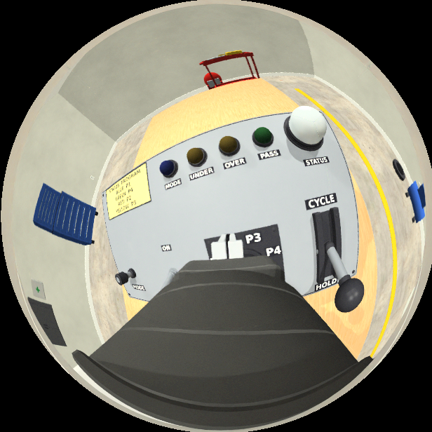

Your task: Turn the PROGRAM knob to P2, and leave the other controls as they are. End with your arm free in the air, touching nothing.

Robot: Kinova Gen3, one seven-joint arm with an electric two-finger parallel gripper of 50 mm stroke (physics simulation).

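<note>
My gripper (228, 242) is shut, its two pale fingertips side by side with a thin dark line between them. It is over the upper left part of the black PROGRAM dial plate (269, 235). The P3 label (253, 238) and P4 label (273, 251) show to the right of the fingers; P2 does not show. A dark rounded edge (255, 254), perhaps the PROGRAM knob's, shows just right of the fingertips. The rest of the knob and its pointer are hidden by the fingers and gripper body, so its setting and any contact cannot be told.
The CYCLE lever (338, 262) is right of the dial, its black ball low near HOLD. A small black MODE knob (122, 277) sticks out at the lower left. The white STATUS dome (307, 125) and several lamps line the grey panel's (190, 210) far side.
</note>
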